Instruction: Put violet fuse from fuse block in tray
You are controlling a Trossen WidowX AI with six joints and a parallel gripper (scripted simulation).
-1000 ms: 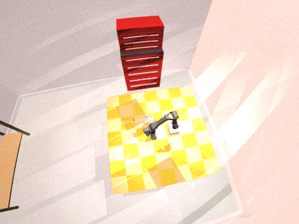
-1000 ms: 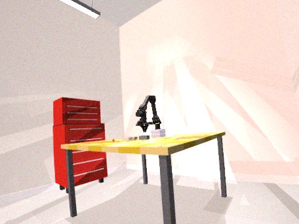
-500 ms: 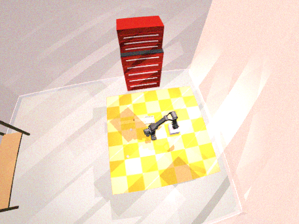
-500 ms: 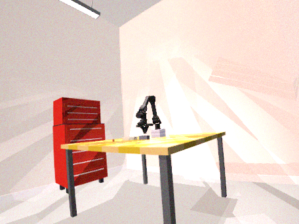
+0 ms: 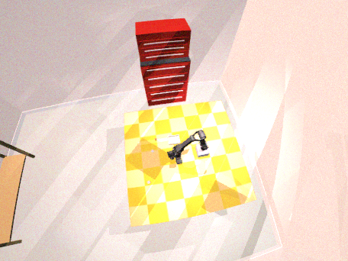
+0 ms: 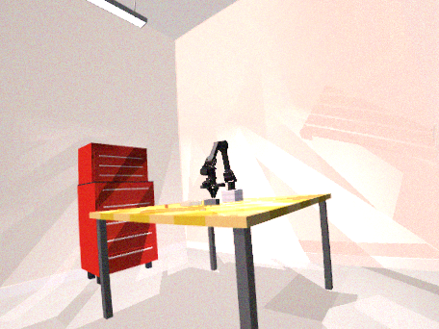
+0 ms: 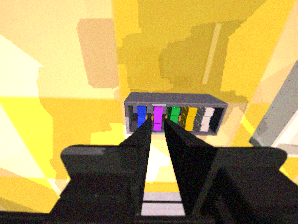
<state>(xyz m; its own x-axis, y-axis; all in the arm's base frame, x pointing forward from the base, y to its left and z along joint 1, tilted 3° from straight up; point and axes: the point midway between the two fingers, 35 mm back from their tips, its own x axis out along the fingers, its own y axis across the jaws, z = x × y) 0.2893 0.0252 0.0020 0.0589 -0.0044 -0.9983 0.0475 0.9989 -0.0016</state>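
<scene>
Now: gripper tip 2 cm above the violet fuse.
</scene>
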